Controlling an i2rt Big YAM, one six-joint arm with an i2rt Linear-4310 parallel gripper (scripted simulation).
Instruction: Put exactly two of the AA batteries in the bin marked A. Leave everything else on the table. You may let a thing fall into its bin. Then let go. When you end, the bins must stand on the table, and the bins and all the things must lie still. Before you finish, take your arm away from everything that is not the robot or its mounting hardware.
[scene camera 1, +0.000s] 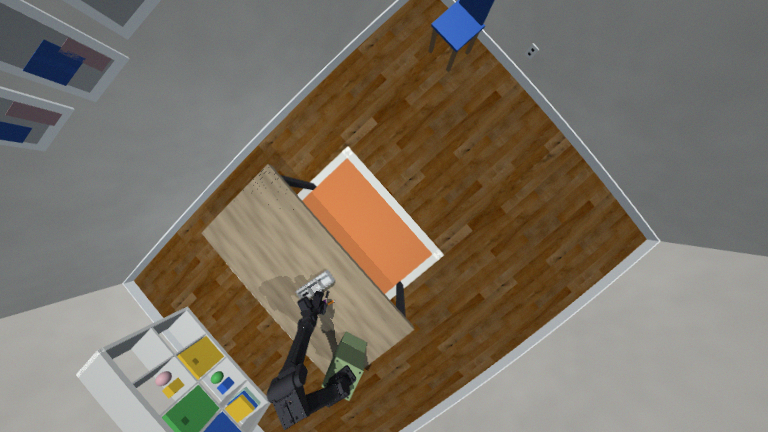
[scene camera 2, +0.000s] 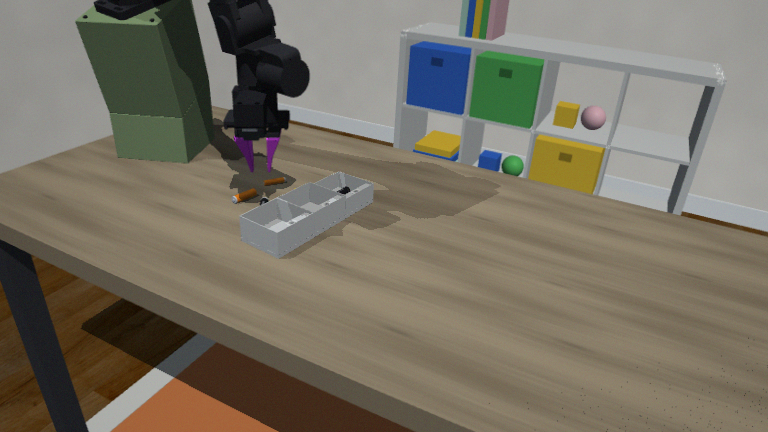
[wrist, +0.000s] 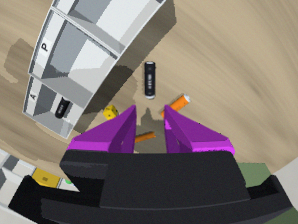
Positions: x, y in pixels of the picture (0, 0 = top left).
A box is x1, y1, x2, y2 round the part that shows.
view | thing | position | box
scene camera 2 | my gripper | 261, 171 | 224, 84, 289, 171
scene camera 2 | grey three-compartment bin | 269, 234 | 239, 171, 373, 258
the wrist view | my gripper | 150, 110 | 8, 105, 292, 223
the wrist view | grey three-compartment bin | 68, 61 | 22, 0, 165, 138
